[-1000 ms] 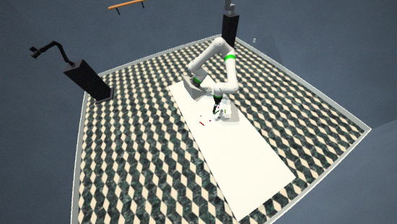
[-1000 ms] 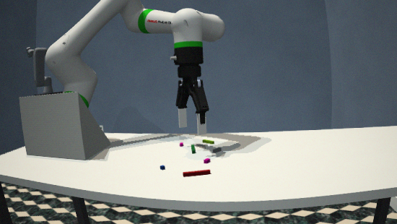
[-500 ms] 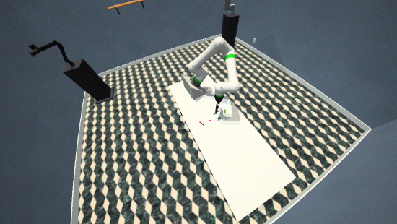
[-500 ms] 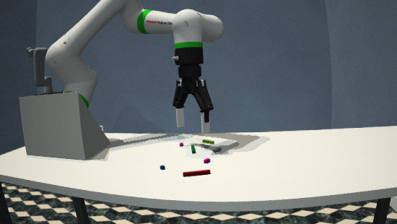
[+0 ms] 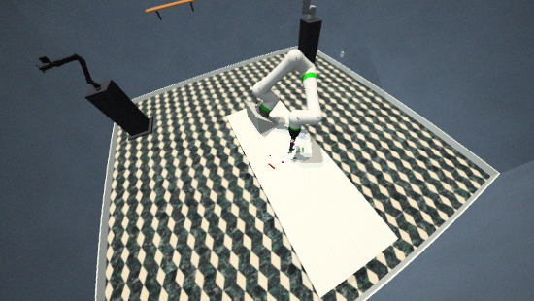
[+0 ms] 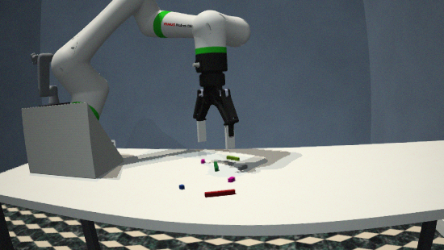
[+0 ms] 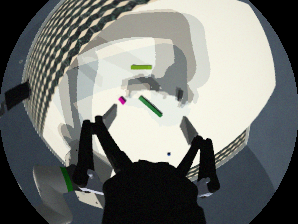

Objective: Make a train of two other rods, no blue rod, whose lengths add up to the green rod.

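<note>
Right now my hand is 80 mm short of the grey rod, 70 mm above it and 20 mm to the left of it. Also, from my hand: blue rod 210 mm to the right, 70 mm below, 30 mm behind; green rod 70 mm below, 10 mm to the right; lime rod 100 mm to the left, 70 mm below, 30 mm ahead.
</note>
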